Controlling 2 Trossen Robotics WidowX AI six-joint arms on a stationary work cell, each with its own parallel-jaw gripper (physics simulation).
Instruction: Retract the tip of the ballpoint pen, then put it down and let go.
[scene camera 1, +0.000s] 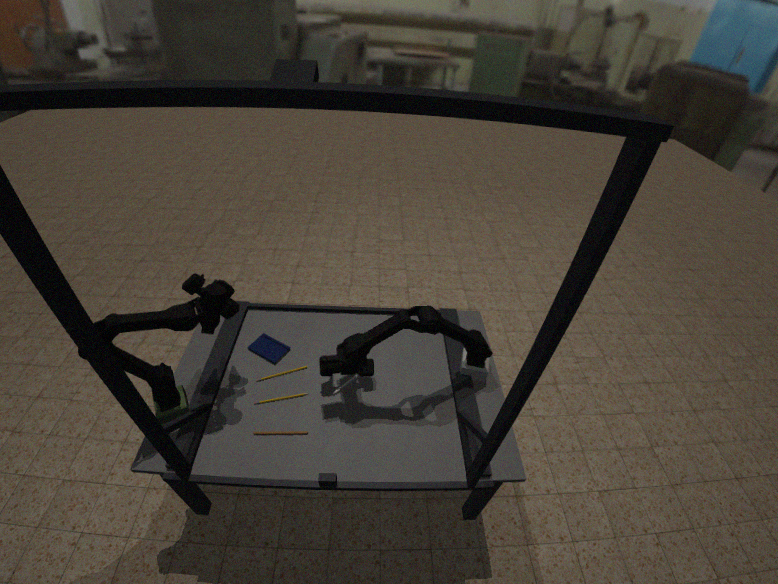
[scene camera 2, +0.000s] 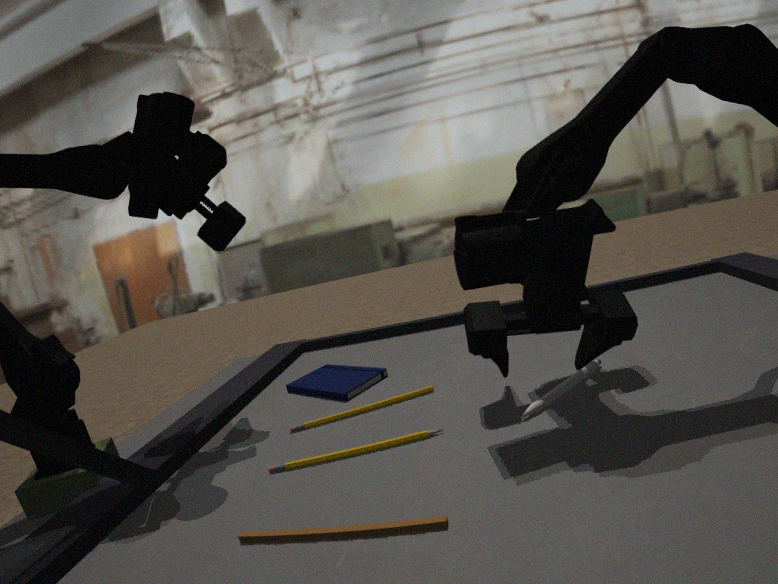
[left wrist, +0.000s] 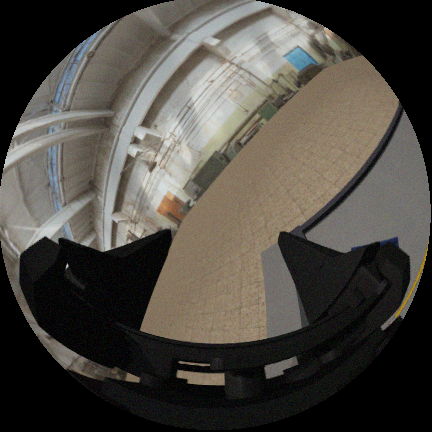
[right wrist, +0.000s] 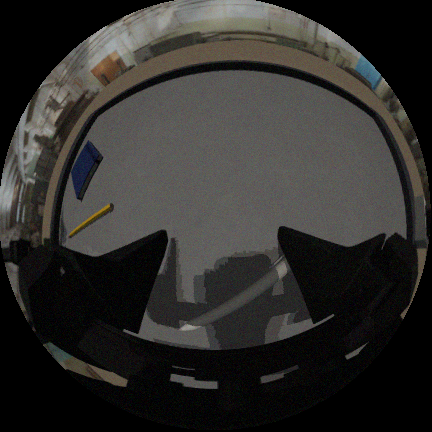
My left gripper shows in scene camera 1, in scene camera 2 and in the left wrist view (226, 236); in the right wrist view it is out of frame. The same spot on my left gripper: (scene camera 1: 230, 307) is (scene camera 2: 221, 209).
